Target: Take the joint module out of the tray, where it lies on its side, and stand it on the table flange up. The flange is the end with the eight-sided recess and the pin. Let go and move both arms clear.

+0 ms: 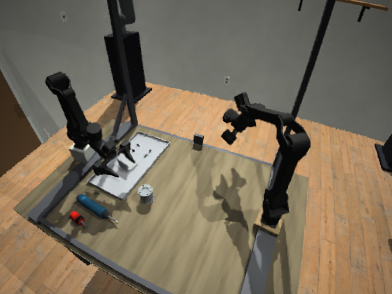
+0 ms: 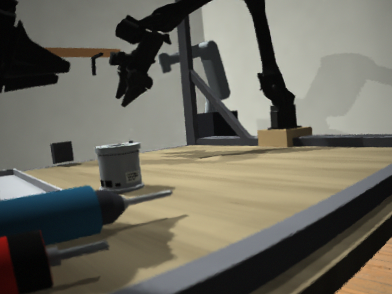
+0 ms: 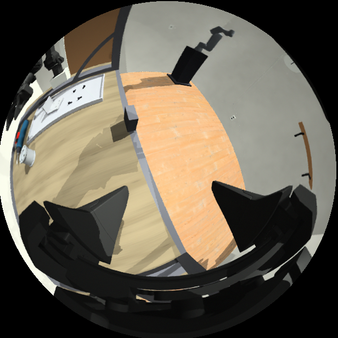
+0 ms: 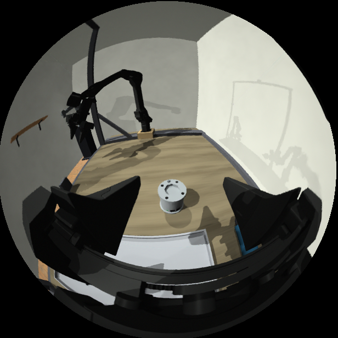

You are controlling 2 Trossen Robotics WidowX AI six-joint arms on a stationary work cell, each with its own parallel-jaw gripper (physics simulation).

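Pixels of known places: left gripper, between the fingertips: [image 1: 232,131] [image 2: 119,102]; right gripper, between the fingertips: [image 1: 127,169] [image 2: 63,74]; left arm's base, origin of its link: [image 1: 270,219] [image 2: 284,128]; right arm's base, origin of its link: [image 1: 81,144].
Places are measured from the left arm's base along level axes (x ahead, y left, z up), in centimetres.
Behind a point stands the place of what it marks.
Observation:
The light grey joint module [image 1: 146,193] {x 48.8, y 16.9, z 1.9 cm} [image 2: 120,167] {x 51.2, y 18.6, z -0.8 cm} [image 3: 27,156] [image 4: 171,197] stands upright on the table beside the tray [image 1: 141,169] {x 63.5, y 4.7, z -3.7 cm} [image 2: 20,186] {x 63.1, y 1.6, z -3.7 cm} [image 3: 95,92] [image 4: 165,247]. Its end with the eight-sided recess and the pin faces up, and nothing touches it. My right gripper [image 1: 126,169] {x 57.2, y 16.8, z 11.7 cm} [image 2: 63,73] {x 57.2, y 16.8, z 11.7 cm} [image 4: 183,180] is open and empty, raised above the tray and apart from the module. My left gripper [image 1: 230,126] {x 31.9, y -29.3, z 10.6 cm} [image 2: 123,101] {x 31.9, y -29.3, z 10.6 cm} [image 3: 170,188] is open and empty, high above the table and far from the module.
A blue tool [image 1: 92,205] {x 65.3, y 33.6, z -0.1 cm} [image 2: 55,212] {x 62.9, y 35.1, z -1.2 cm} and a red tool [image 1: 76,217] {x 67.1, y 41.3, z -0.9 cm} [image 2: 20,262] {x 66.4, y 42.7, z -1.7 cm} lie near the module. A white part [image 3: 51,105] and small black pieces are in the tray. A black block [image 1: 198,139] {x 49.2, y -26.5, z -0.3 cm} [image 2: 62,152] {x 49.8, y -26.3, z -0.9 cm} [image 3: 131,120] stands at the table's edge.

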